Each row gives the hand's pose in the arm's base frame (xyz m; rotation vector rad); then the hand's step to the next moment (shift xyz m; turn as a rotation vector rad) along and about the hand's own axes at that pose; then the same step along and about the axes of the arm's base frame.
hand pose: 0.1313 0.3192 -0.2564 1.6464 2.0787 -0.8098
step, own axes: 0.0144 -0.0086 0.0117 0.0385 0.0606 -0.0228
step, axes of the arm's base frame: -0.0127 0.0021 -0.0159 0.0503 0.0529 -0.0185
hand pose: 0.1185 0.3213 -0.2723 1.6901 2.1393 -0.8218
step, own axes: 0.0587 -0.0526 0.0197 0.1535 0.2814 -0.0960
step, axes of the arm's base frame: -0.0683 0.0268 -0.0348 0.2393 0.2199 -0.0797
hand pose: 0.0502 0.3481 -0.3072 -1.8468 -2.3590 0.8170
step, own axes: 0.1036 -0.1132 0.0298 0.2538 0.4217 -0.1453
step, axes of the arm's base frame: -0.1416 0.0658 -0.0075 0.3522 0.3517 -0.1249
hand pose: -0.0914 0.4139 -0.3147 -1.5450 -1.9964 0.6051
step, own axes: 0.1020 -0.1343 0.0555 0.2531 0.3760 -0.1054
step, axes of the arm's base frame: -0.1544 0.0651 0.0588 0.2929 0.3391 -0.1258
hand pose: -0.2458 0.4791 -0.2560 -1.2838 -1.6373 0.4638
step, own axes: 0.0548 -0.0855 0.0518 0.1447 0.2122 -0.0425
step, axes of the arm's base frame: -0.0876 0.0303 0.0663 0.1509 0.1973 -0.0780
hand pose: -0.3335 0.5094 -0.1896 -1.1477 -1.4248 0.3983
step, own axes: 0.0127 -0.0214 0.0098 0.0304 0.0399 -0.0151
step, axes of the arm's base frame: -0.0150 0.0042 0.0218 0.0353 0.0370 -0.0112
